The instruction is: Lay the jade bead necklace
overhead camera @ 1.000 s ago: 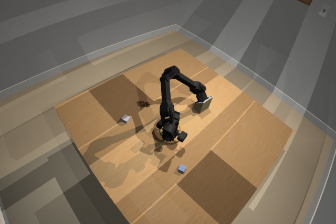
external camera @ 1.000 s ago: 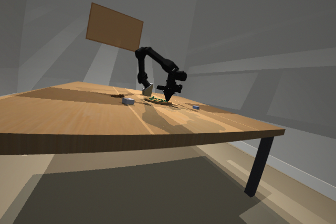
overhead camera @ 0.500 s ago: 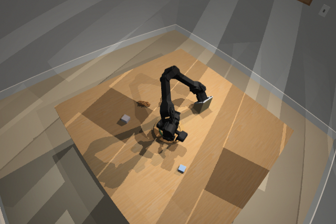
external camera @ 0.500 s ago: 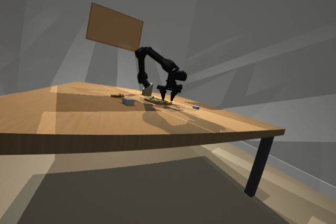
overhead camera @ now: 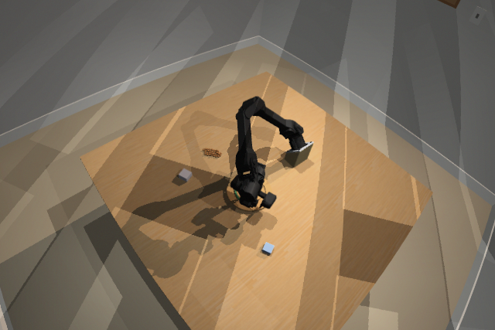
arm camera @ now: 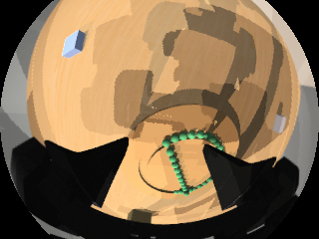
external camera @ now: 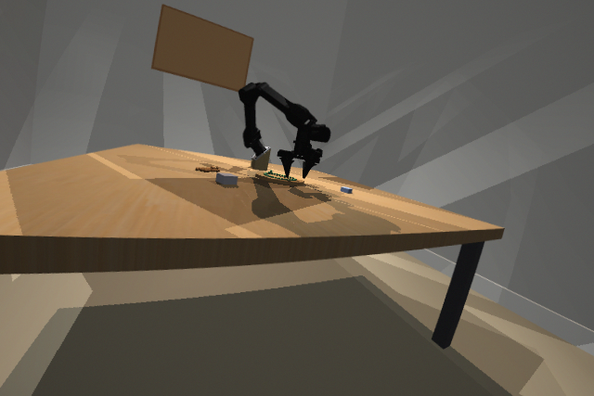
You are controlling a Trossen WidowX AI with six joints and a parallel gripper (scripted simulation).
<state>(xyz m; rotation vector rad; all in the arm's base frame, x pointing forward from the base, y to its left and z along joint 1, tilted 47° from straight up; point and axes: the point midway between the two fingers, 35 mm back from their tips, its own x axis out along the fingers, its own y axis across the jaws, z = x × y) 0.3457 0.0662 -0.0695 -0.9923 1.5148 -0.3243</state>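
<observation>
Now: the round wooden bead board 50 mm to the right of my gripper tip, 30 mm behind it and 10 mm below it. The rest, counted from my gripper tip: blue block 210 mm to the left, 60 mm ahead, 10 mm below; then pale grey block 270 mm to the right, 170 mm ahead, 10 mm below.
</observation>
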